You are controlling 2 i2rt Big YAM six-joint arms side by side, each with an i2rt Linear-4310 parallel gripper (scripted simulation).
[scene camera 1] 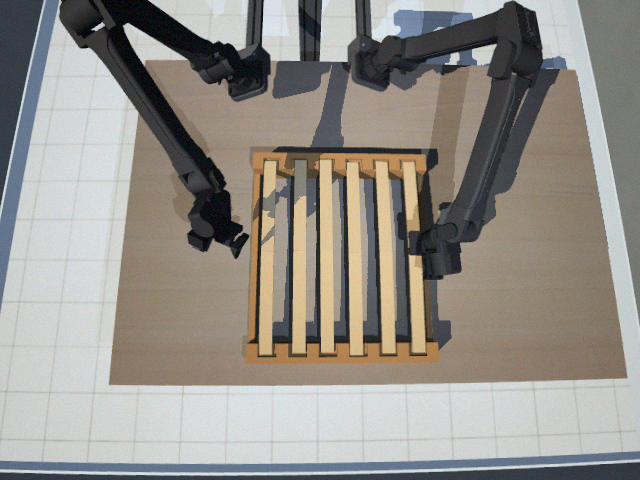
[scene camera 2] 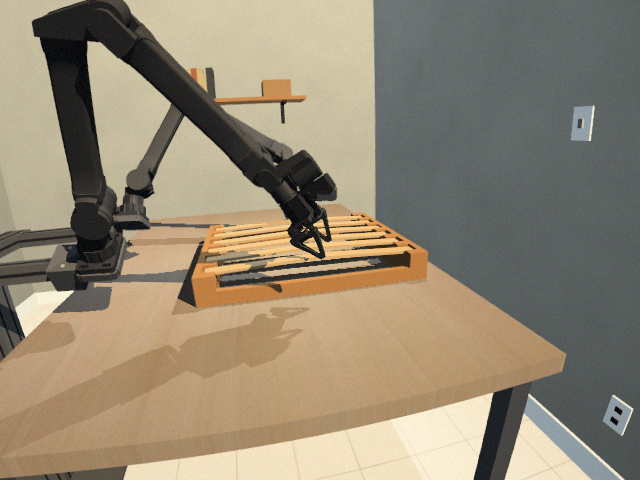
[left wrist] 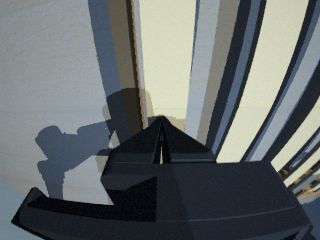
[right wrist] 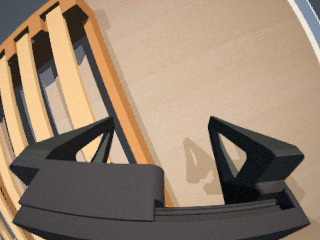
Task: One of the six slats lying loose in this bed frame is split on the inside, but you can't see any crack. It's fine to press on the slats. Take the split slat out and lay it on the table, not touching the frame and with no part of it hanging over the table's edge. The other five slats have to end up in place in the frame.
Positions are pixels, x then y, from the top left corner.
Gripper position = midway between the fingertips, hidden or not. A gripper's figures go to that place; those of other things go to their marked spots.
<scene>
My right gripper (scene camera 2: 326, 249): 82 cm from the lens. An orange bed frame (scene camera 2: 412, 265): 101 cm from the lens.
</scene>
